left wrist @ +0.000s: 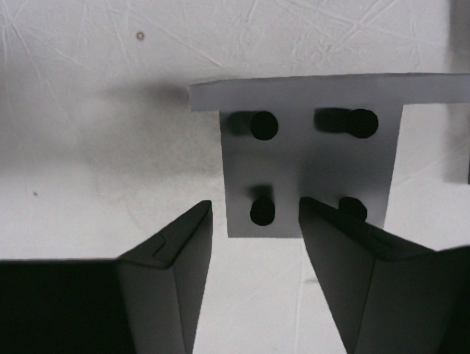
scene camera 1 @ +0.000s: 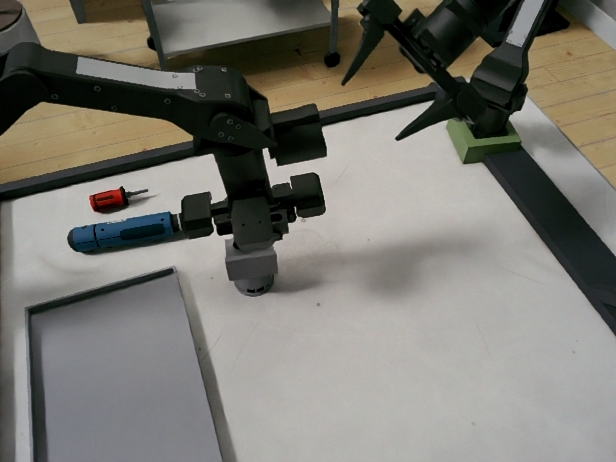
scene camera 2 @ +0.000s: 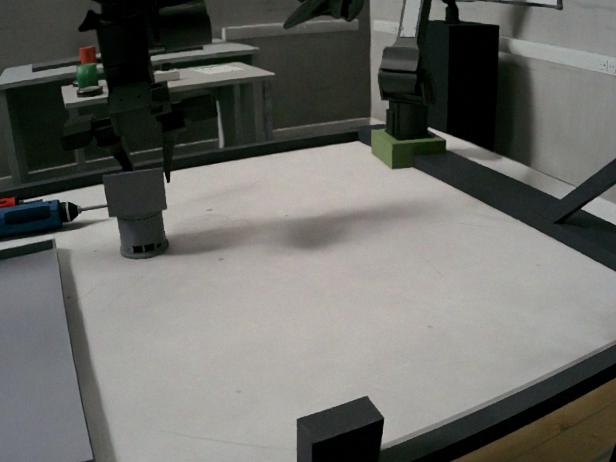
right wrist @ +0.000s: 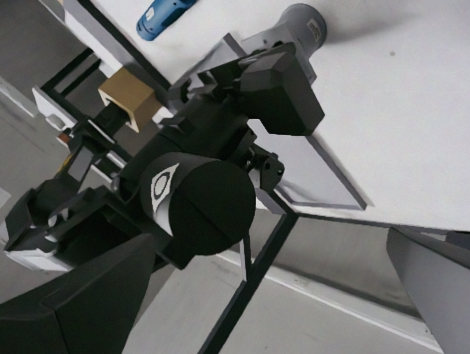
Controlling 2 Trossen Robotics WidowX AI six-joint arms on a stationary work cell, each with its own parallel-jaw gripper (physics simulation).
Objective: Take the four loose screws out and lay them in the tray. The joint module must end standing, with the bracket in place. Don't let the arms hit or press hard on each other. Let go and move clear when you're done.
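Where they show: left gripper, fingertip midpoint: (left wrist: 255,209) (scene camera 2: 153,185) (right wrist: 279,49); right gripper, fingertip midpoint: (scene camera 1: 369,113) (scene camera 2: 255,6) (right wrist: 269,241); left arm's base at its link origin: (right wrist: 119,111); right arm's base at its link origin: (scene camera 1: 485,125) (scene camera 2: 408,134).
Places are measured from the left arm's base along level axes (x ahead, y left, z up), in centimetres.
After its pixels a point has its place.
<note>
The grey joint module (scene camera 1: 254,286) @[x 37.4, y -31.9, z -7.2 cm] (scene camera 2: 142,235) @[x 37.5, y -32.1, z -6.7 cm] (right wrist: 307,26) @[x 41.9, y -30.4, z -7.0 cm] stands upright right of the tray. The grey bracket (scene camera 1: 251,263) @[x 37.0, y -32.5, z 0.0 cm] (scene camera 2: 135,194) @[x 37.1, y -32.5, z -1.3 cm] (left wrist: 310,165) @[x 39.0, y -29.6, z -3.1 cm] sits on its top. Several black screws (left wrist: 264,125) @[x 39.4, y -32.2, z -2.3 cm] (left wrist: 362,123) @[x 36.6, y -30.1, z -2.3 cm] (left wrist: 262,211) @[x 41.6, y -29.4, z -2.3 cm] (left wrist: 353,209) @[x 38.6, y -27.5, z -2.0 cm] stand in the bracket plate. My left gripper (scene camera 2: 149,175) @[x 41.7, y -29.6, z -2.2 cm] (left wrist: 255,209) @[x 41.7, y -29.6, z -2.2 cm] is partly open, pointing down over the bracket; in the left wrist view its tips lie either side of the near left screw, without gripping it. My right gripper (scene camera 1: 370,111) @[x 54.1, y -36.6, z 18.4 cm] (right wrist: 269,241) @[x 54.1, y -36.6, z 18.4 cm] is wide open, empty and high at the back right. The grey tray (scene camera 1: 115,375) @[x 15.4, y -27.9, z -9.3 cm] (scene camera 2: 30,325) @[x 19.7, y -35.4, z -9.3 cm] shows no screws in its visible part.
A blue power driver (scene camera 1: 145,230) @[x 31.9, y -12.5, z -6.3 cm] (scene camera 2: 30,217) @[x 31.6, y -12.7, z -6.9 cm] (right wrist: 160,17) @[x 30.8, y -10.4, z -5.7 cm] and a red screwdriver (scene camera 1: 107,199) @[x 31.4, y -1.9, z -7.2 cm] (scene camera 2: 7,202) @[x 32.4, y -2.4, z -7.1 cm] lie left of the module, behind the tray. The right arm's green base block (scene camera 1: 492,147) @[x 86.3, y -41.4, z -6.1 cm] (scene camera 2: 407,150) @[x 84.8, y -40.2, z -6.6 cm] is at the back right. Dark rails edge the table.
</note>
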